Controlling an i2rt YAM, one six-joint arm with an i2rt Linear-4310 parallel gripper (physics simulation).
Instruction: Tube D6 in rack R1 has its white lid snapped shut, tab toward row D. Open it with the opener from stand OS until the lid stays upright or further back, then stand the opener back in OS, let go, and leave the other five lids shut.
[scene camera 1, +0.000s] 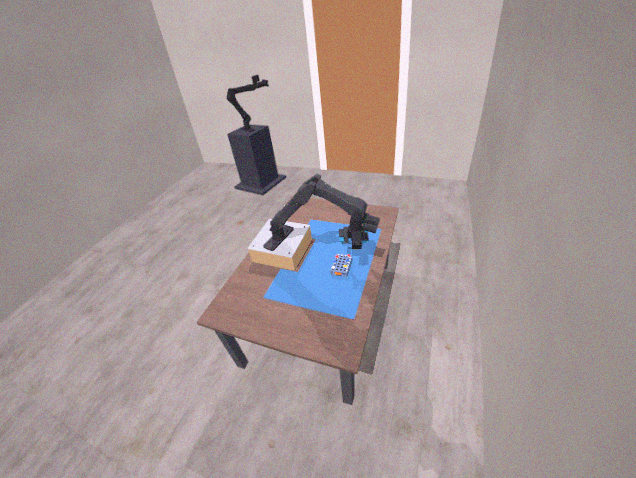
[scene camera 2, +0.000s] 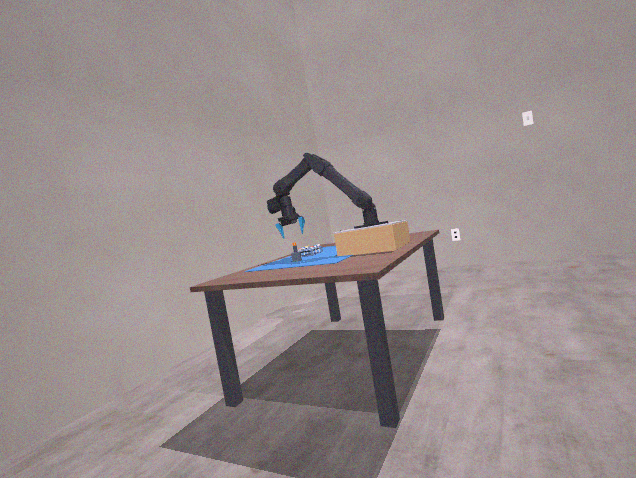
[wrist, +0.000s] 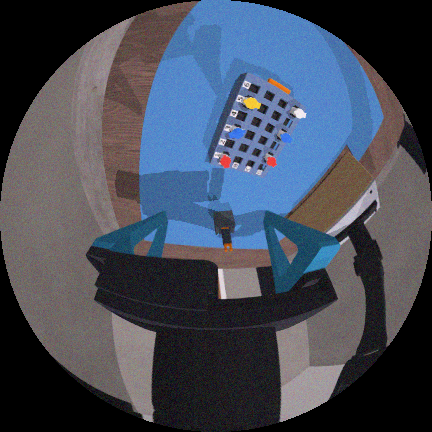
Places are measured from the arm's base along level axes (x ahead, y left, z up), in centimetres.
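Where they show: gripper, fingertip midpoint: (scene camera 1: 351, 243) (scene camera 2: 293, 236) (wrist: 215, 215); arm's base, origin of the base link: (scene camera 1: 279, 237) (scene camera 2: 371, 225) (wrist: 353, 224).
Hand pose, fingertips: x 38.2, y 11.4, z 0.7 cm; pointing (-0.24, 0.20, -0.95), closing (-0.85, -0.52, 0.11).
Observation:
Things, the pixels of their top centre, and the offset from my fingertips. "spot": a spot on its surface instead. Level surfaces: height alone.
- Rack R1, middle of its top: (wrist: 264, 131) (scene camera 1: 341, 261) (scene camera 2: 309, 246) dx -2.3, dy -8.3, dz -6.7 cm
- white lid, middle of its top: (wrist: 299, 113) dx -4.1, dy -13.2, dz -6.7 cm
- yellow lid, middle of its top: (wrist: 251, 102) dx +1.1, dy -10.0, dz -6.7 cm
- dark opener, middle of its top: (wrist: 228, 250) dx -9.8, dy +10.7, dz -2.4 cm
- blue mat, its level: dz -10.9 cm
- wooden table, its level: dz -11.2 cm
- orange block, surface spot: (wrist: 279, 86) spot: dx -0.8, dy -14.5, dz -8.6 cm
Rack R1 (scene camera 1: 340, 266) (scene camera 2: 311, 250) (wrist: 256, 121) is a blue-grey grid block on the blue mat. In the wrist view the white lid (wrist: 299, 113) of tube D6 is at the rack's far right corner and looks shut; its tab is too small to tell. A yellow lid (wrist: 251, 103), two blue lids (wrist: 236, 133) (wrist: 285, 137) and two red lids (wrist: 225, 161) (wrist: 271, 161) look shut. The dark opener (wrist: 227, 237) with an orange end (scene camera 2: 294, 244) stands upright in stand OS (scene camera 2: 296, 256) (wrist: 223, 219). My gripper (scene camera 2: 292, 235) (wrist: 215, 215) is open and empty, above the opener.
The blue mat (scene camera 1: 308, 287) (wrist: 310, 50) lies on the wooden table (scene camera 1: 287, 323) (scene camera 2: 359, 269). My arm's base stands on a wooden box (scene camera 1: 272, 258) (scene camera 2: 367, 241) beside the mat. An orange block (wrist: 279, 86) is at the rack's far end. A second arm stands on a dark pedestal (scene camera 1: 254, 156) behind.

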